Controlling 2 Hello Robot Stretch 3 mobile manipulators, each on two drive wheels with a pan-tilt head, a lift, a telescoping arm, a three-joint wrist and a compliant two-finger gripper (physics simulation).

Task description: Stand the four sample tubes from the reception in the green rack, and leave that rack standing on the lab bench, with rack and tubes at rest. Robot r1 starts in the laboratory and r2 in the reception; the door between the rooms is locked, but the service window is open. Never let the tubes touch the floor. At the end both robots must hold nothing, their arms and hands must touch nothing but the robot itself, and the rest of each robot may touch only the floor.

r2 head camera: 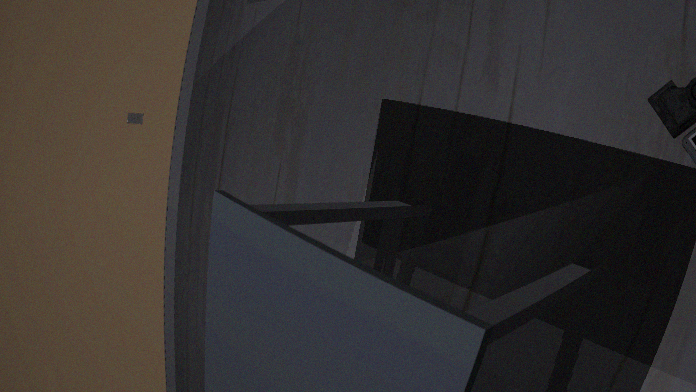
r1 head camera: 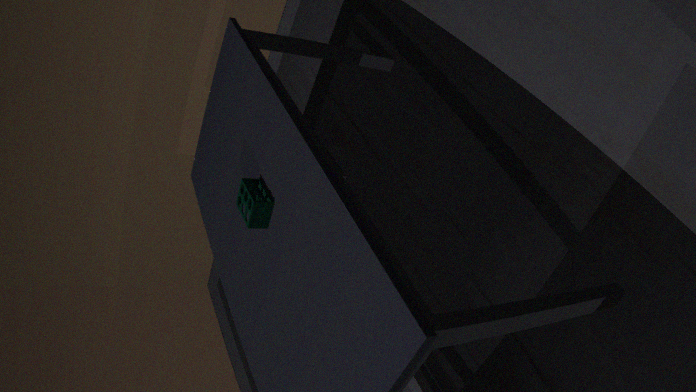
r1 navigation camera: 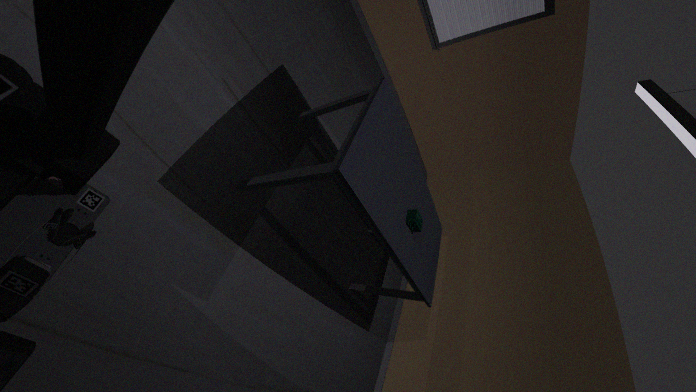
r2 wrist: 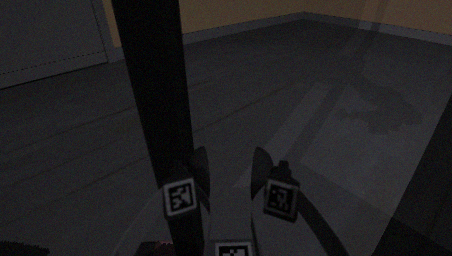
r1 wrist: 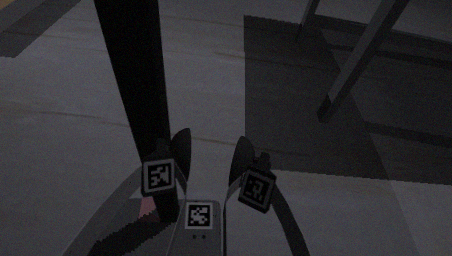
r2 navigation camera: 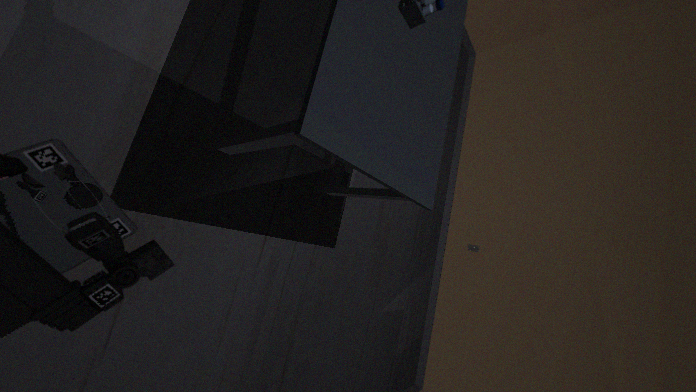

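Note:
The green rack (r1 head camera: 256,204) (r1 navigation camera: 414,220) stands on the lab bench (r1 head camera: 300,280) (r1 navigation camera: 385,165); no tubes can be made out in it. In the r2 navigation camera, a dark rack (r2 navigation camera: 412,14) with pale, blue-capped tubes (r2 navigation camera: 431,7) is cut off by the top edge. It is on the reception table (r2 navigation camera: 385,95) (r2 head camera: 320,310); how many tubes it holds cannot be told. The r1 gripper (r1 wrist: 212,159) is open and empty above the floor, to one side of a table leg. The r2 gripper (r2 wrist: 231,172) is open and empty above the floor. The service window does not show.
Table legs (r1 wrist: 357,65) (r2 head camera: 540,295) stand under both tops. A grey door (r2 wrist: 47,35) is at the left in the r2 wrist view. A wall socket (r2 head camera: 135,118) (r2 navigation camera: 473,248) is beside the reception table. A bright framed panel (r1 navigation camera: 487,20) is on the lab wall.

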